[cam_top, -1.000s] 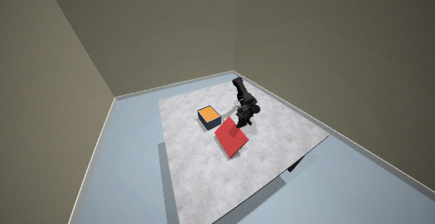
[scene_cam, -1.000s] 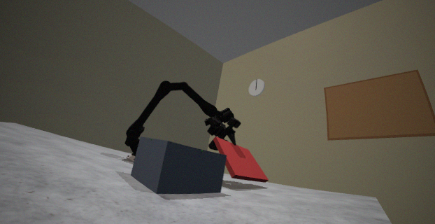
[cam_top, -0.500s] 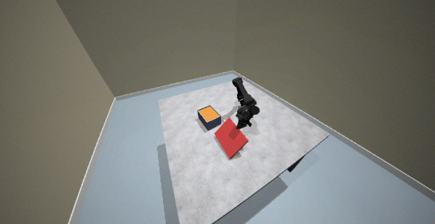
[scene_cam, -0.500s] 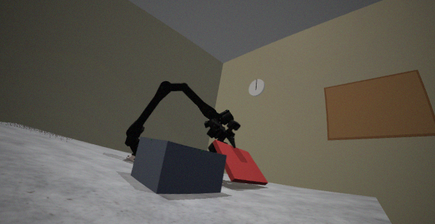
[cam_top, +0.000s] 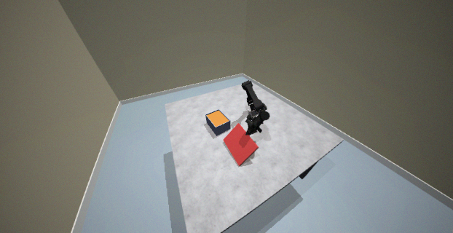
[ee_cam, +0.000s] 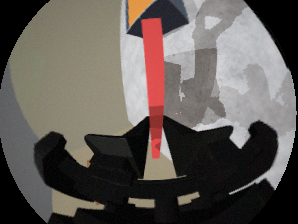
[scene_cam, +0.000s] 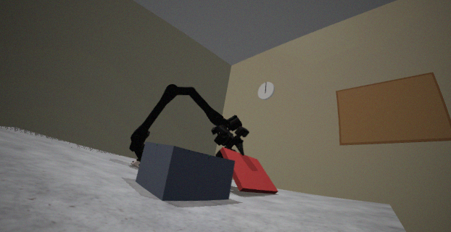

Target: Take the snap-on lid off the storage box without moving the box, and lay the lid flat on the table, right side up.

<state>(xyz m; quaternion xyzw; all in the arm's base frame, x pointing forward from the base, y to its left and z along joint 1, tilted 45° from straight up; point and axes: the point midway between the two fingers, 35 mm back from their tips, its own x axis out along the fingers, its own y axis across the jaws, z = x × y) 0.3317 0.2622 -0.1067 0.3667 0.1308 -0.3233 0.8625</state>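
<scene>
My gripper tip is 60 mm short of the lid, 60 mm above it and 10 mm to the left of it. Also, from my gripper tip: dark blue storage box: 320 mm to the right, 80 mm below, 60 mm ahead.
</scene>
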